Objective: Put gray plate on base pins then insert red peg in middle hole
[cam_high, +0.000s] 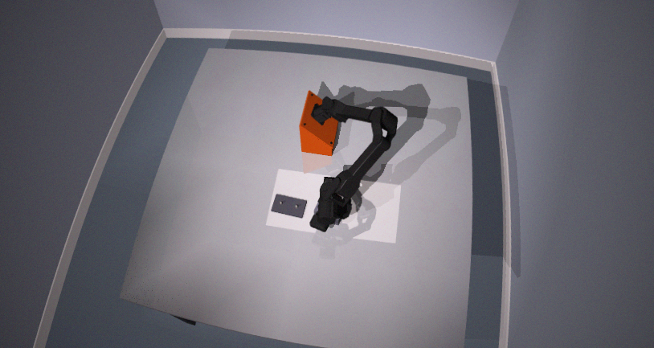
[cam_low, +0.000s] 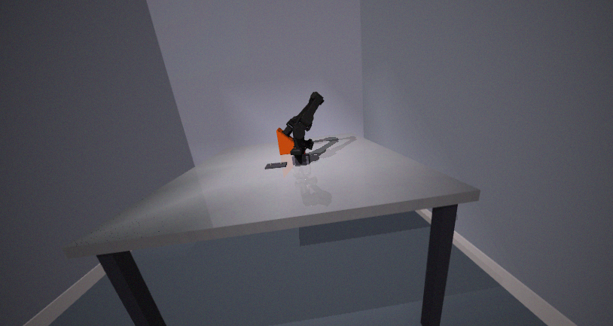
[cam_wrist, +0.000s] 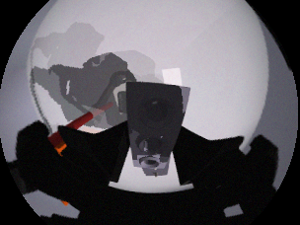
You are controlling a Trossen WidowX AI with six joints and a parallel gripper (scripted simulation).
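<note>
Right now my gripper tip is 110 mm past the red peg, 10 mm to the right of it and 30 mm below it. The rest, counted from my gripper tip: gray plate 30 mm above.
</note>
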